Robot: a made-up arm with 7 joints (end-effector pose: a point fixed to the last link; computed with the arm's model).
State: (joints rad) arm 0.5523 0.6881 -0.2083 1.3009 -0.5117 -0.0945 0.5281
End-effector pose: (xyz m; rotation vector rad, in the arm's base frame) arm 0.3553 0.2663 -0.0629 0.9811 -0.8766 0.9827
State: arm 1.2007 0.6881 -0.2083 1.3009 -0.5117 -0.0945 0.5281
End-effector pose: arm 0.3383 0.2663 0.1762 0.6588 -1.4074 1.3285
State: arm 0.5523 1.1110 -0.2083 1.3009 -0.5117 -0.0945 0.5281
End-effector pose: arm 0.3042 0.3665 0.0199 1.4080 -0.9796 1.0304
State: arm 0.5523 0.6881 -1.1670 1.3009 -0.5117 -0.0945 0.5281
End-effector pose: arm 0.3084 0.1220 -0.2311 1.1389 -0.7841 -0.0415
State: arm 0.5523 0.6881 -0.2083 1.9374 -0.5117 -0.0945 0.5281
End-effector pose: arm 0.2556 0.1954 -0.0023 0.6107 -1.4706 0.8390
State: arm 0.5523 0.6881 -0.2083 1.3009 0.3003 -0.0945 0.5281
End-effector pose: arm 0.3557 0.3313 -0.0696 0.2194 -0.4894 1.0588
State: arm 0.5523 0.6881 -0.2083 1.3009 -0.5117 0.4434 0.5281
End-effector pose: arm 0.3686 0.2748 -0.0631 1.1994 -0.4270 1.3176
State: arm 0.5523 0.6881 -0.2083 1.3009 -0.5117 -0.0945 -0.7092
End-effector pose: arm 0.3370 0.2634 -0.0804 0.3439 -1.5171 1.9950
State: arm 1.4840 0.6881 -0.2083 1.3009 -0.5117 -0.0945 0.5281
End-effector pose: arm 0.2839 0.2663 0.2675 0.4831 -1.6322 1.4642
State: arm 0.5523 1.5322 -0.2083 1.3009 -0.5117 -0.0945 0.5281
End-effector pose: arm 0.2364 0.4178 0.1300 1.8441 -1.0627 1.0488
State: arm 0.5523 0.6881 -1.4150 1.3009 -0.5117 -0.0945 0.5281
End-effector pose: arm 0.2674 0.1052 -0.2726 1.1492 -0.7389 -0.3064
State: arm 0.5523 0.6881 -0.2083 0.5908 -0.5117 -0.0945 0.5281
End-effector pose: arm 0.3787 0.3656 -0.1751 1.2998 -0.1525 1.0540
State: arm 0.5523 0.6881 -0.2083 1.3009 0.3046 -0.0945 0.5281
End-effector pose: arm 0.3557 0.3316 -0.0698 0.2154 -0.4872 1.0589
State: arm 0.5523 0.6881 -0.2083 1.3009 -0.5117 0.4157 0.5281
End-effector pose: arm 0.3680 0.2742 -0.0630 1.1893 -0.4517 1.3015
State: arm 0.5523 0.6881 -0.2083 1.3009 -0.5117 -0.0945 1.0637
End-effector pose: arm 0.3667 0.2642 -0.0637 1.1375 -0.5656 0.5244
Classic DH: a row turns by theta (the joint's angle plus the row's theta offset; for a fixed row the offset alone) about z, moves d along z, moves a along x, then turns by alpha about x. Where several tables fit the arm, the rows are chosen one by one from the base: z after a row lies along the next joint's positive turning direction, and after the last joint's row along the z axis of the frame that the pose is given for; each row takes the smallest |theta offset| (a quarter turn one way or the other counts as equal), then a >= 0, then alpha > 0; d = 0 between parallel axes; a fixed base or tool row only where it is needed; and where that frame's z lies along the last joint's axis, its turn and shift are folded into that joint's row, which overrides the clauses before.
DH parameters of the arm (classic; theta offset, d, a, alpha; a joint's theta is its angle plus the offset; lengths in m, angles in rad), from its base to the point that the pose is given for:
base (fixed): 0 0.0314 -0.009 1.5708
joint 1: 1.5708 -0.0898 0.0106 1.5708
joint 2: 1.5708 0.0169 0.0129 1.5708
joint 3: 1.5708 -0.3495 0.0274 1.5708
joint 4: 0 0.0118 0.0009 -1.5708
joint 5: 0 -0.1947 0.0218 -1.5708
joint 6: 1.5708 0.044 0.0106 -1.5708
joint 7: 1.1092 0 -0.022 3.1416
tool (fixed): 2.68 0.0272 0 0

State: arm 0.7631 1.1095 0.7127 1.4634 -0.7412 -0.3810 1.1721
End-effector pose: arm 0.1320 0.4117 0.1791 1.4831 -1.1490 1.4611
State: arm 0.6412 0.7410 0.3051 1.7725 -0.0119 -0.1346 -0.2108
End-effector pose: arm 0.2185 0.3368 0.0518 -0.4188 -1.4668 1.9109
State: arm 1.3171 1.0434 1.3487 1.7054 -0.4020 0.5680 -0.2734
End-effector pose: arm -0.0601 0.4154 0.0871 1.1110 0.3789 -2.0914
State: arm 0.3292 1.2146 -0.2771 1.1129 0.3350 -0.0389 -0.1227
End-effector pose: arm 0.2617 0.4711 -0.0261 0.8513 -0.6225 1.8157
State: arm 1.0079 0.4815 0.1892 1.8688 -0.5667 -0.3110 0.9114
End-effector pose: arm 0.2389 0.2214 0.1246 0.5219 -1.8195 1.0804
